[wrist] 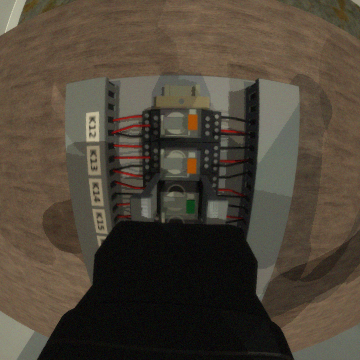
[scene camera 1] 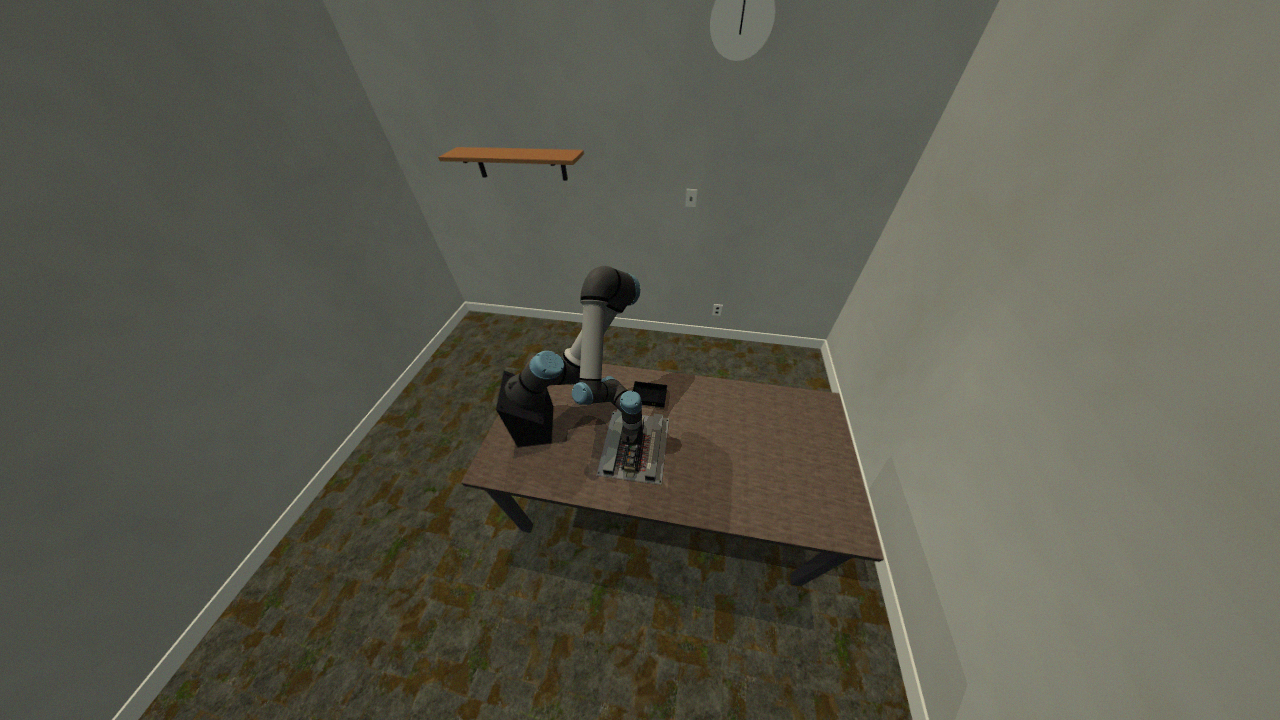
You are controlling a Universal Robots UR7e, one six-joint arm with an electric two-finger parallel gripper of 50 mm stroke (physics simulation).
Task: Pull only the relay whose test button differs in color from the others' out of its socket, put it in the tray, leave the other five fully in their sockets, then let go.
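Where they show: gripper, fingertip midpoint: (wrist: 179, 185) (scene camera 1: 632, 452); arm's base at its link origin: (scene camera 1: 522, 392).
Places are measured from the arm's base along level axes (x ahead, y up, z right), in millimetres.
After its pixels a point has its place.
Observation:
The relay with the green test button (wrist: 176, 202) @(z -69, x 486, y -158 mm) is third from the top of the row in the wrist view and sits between the fingers. My gripper (wrist: 179, 185) @(z -65, x 486, y -188 mm) (scene camera 1: 631, 442) @(z -65, x 486, y -188 mm) is shut on it, one finger on its left side and one on its right. It appears to be down in its socket; its lower part is hidden. Two relays with orange buttons (wrist: 175, 122) @(z -17, x 506, y -158 mm) (wrist: 175, 162) @(z -42, x 497, y -159 mm) sit in their sockets above it in the wrist view. The other relays are largely hidden by the gripper body. The black tray (scene camera 1: 650, 393) @(z -399, x 397, y -223 mm) stands behind the panel.
The grey panel (wrist: 280, 115) @(z 26, x 427, y -183 mm) has raised wiring ducts (wrist: 253, 130) @(z 5, x 441, y -198 mm) (wrist: 111, 155) @(z -65, x 558, y -207 mm) on both sides of the relay row, with red and black wires. A beige end block (wrist: 181, 102) @(z 1, x 509, y -186 mm) closes the row. The panel lies on the wooden table (scene camera 1: 760, 447) @(z -362, x 956, y -227 mm).

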